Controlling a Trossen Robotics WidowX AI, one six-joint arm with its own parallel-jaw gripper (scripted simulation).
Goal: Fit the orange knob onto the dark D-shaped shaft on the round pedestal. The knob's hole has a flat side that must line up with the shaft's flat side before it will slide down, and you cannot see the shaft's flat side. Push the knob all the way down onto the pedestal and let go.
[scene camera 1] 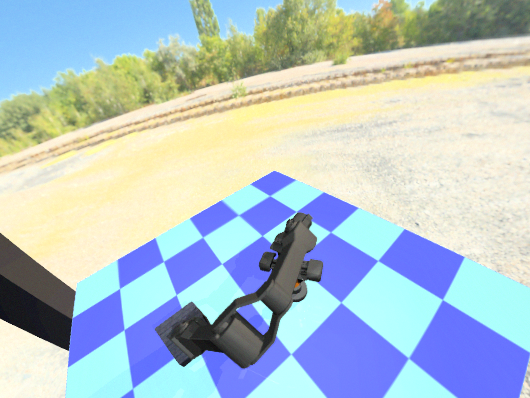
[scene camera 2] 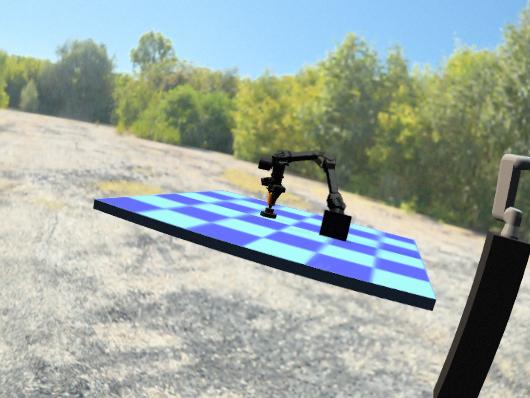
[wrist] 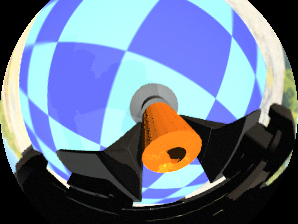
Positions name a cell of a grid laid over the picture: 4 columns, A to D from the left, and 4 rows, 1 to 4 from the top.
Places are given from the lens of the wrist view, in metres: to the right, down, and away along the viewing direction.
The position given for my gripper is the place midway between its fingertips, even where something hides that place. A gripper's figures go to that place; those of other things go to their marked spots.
my gripper (wrist: C3): 0.01, 0.01, 0.10
orange knob (wrist: C3): 0.01, 0.02, 0.04
pedestal (wrist: C2): 0.00, -0.03, 0.13
The marked spots on the pedestal and the orange knob are 0.10 m apart.
